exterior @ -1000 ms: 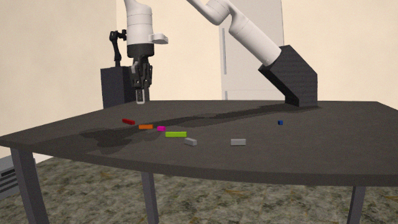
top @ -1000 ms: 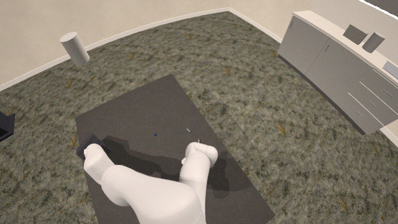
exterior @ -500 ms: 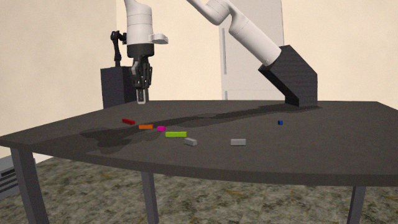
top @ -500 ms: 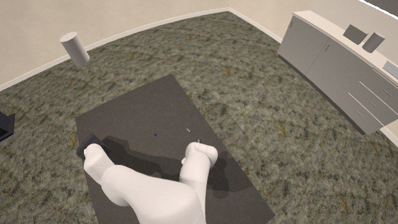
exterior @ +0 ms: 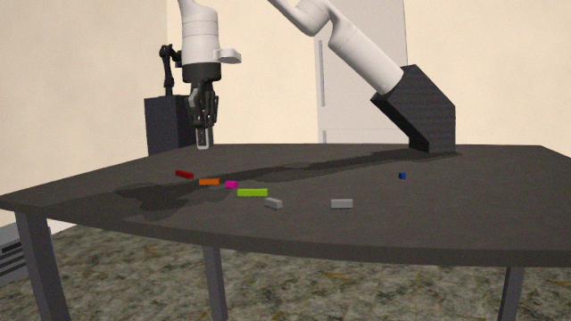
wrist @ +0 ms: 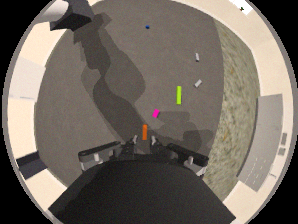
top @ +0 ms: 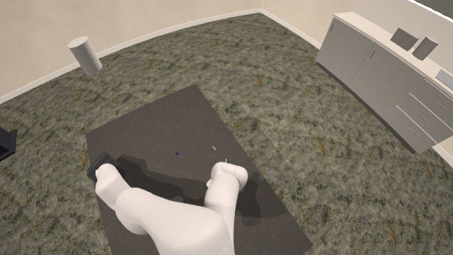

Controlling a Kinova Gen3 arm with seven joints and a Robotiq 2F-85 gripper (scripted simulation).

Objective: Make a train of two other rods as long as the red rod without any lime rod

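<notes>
Now: the orange rod 80 mm below my hand. Round my hand: lime rod 120 mm to the left, 80 mm below, 70 mm ahead; then magenta rod 80 mm below, 60 mm to the left, 20 mm ahead; then red rod 90 mm to the right, 80 mm below, 70 mm behind.
</notes>
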